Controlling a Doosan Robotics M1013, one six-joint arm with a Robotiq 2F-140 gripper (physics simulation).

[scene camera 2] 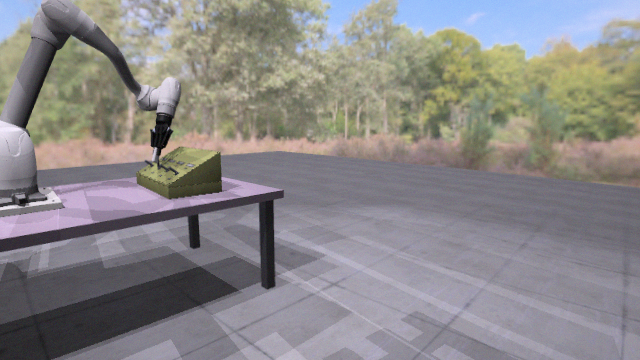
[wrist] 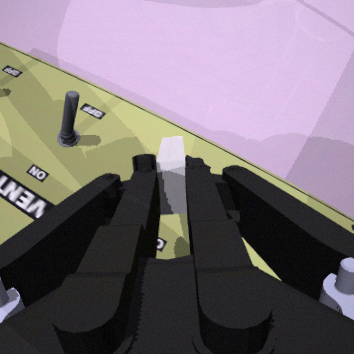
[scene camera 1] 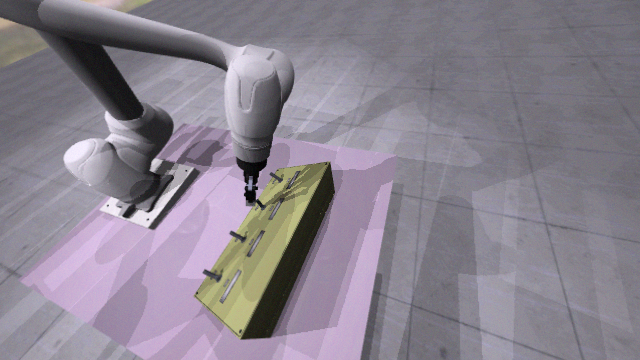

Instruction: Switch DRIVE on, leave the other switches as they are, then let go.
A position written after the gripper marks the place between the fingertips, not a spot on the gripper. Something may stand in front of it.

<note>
In view: the gripper (wrist: 173,155) and a sloped switch box (wrist: 109,129).
</note>
